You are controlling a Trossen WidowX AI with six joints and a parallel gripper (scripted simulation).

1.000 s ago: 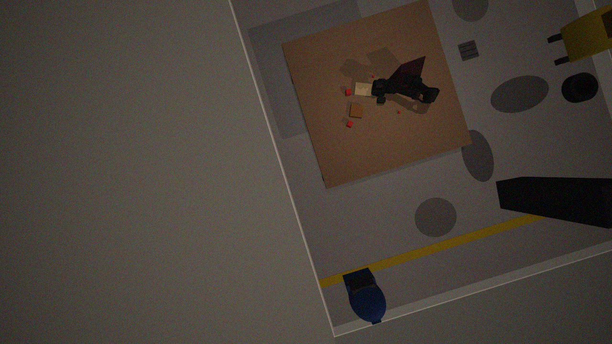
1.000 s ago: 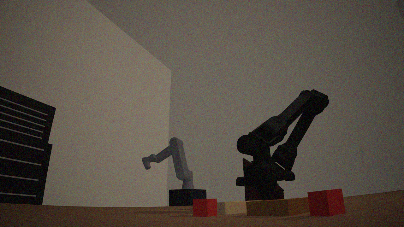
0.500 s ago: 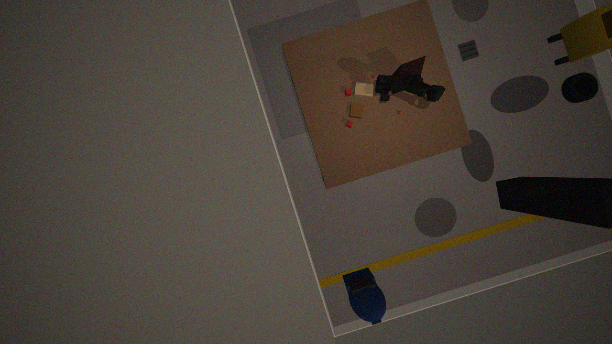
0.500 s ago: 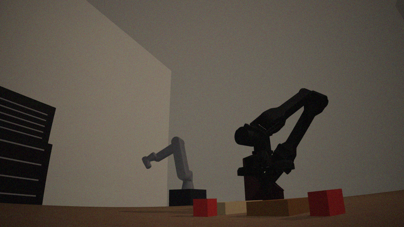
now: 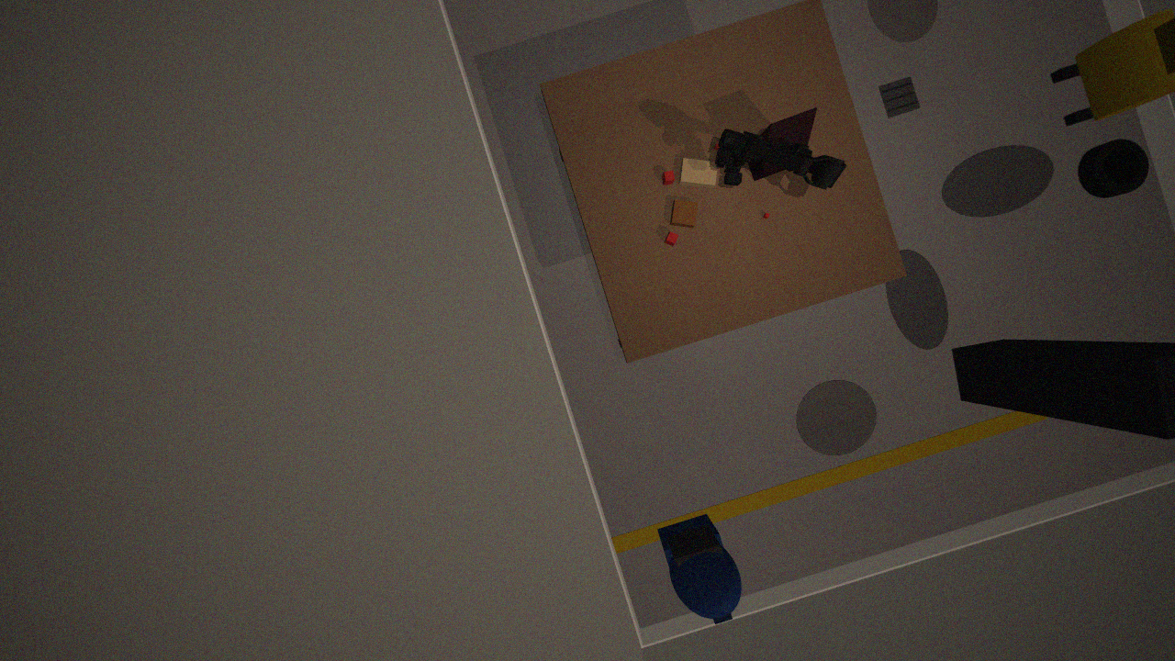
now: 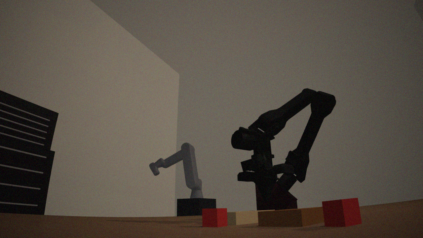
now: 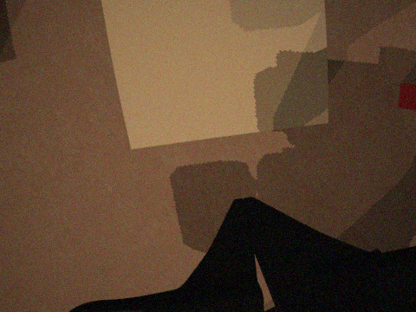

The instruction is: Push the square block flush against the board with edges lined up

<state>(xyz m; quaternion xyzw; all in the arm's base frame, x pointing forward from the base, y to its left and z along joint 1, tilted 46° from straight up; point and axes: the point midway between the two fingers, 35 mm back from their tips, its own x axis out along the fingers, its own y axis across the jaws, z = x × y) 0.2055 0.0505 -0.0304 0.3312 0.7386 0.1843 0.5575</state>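
The cream board is 100 mm ahead of my gripper tip, 40 mm below it and 30 mm to the right of it. Round my gripper tip: orange-brown square block (190 mm ahead, 130 mm to the left, 40 mm below).
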